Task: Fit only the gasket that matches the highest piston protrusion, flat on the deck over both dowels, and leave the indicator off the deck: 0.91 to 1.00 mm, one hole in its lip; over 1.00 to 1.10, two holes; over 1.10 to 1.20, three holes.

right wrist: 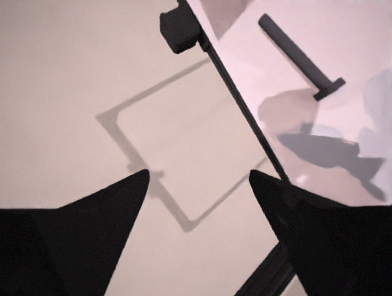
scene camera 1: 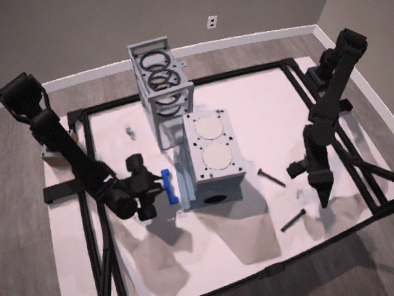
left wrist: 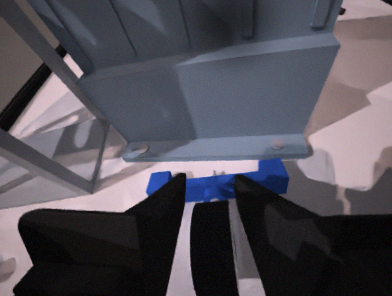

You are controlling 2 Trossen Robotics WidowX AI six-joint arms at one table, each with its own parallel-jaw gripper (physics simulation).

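Places are measured from the left arm's base along level axes (x left, y ahead, z down), in metres.
Pixels of known places: left gripper, fingertip midpoint: (scene camera 1: 163,183) (left wrist: 210,180); right gripper, fingertip midpoint: (right wrist: 200,174) (scene camera 1: 324,204); right arm's base at its link origin: (scene camera 1: 323,73).
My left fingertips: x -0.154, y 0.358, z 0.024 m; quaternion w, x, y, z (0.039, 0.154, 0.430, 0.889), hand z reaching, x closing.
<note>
For each thing: its top centre in the pictures, then the offset to it from my left fingertips. "spot": a spot on its surface instead.
- grey-blue engine block at its top centre: (scene camera 1: 213,140) dx +0.032, dy +0.138, dz -0.192 m
- blue-barred indicator at a spot on its surface: (left wrist: 272,176) spot: dx -0.041, dy +0.021, dz +0.029 m
- rack at a spot on its surface: (scene camera 1: 189,95) spot: dx +0.175, dy +0.090, dz -0.194 m
- bolt at a spot on its surface: (right wrist: 297,52) spot: dx -0.136, dy +0.396, dz +0.044 m
- small grey part at its top centre: (scene camera 1: 127,125) dx +0.229, dy -0.125, dz +0.016 m
The grey-blue engine block (scene camera 1: 215,192) (left wrist: 250,95) stands mid-table, its pale deck (scene camera 1: 226,174) around two round pistons (scene camera 1: 208,127) (scene camera 1: 217,156). No gasket or indicator lies on the deck. Several dark ring-shaped gaskets (scene camera 1: 141,61) sit in the grey rack behind it; their lip holes are too small to tell. The blue-barred indicator (scene camera 1: 170,187) (left wrist: 272,176) is off the deck, on the table beside the block's base. My left gripper (scene camera 1: 159,181) (left wrist: 210,180) is partly open and empty, its fingers over the indicator's dark body. My right gripper (scene camera 1: 325,204) (right wrist: 200,174) is open and empty.
The rack (scene camera 1: 189,95) stands close behind the block. Two dark bolts (scene camera 1: 271,178) (scene camera 1: 293,220) lie to the block's right; one bolt (right wrist: 297,52) shows in the right wrist view. A small grey part (scene camera 1: 130,131) lies left of the rack. Black rails (scene camera 1: 240,75) border the table.
</note>
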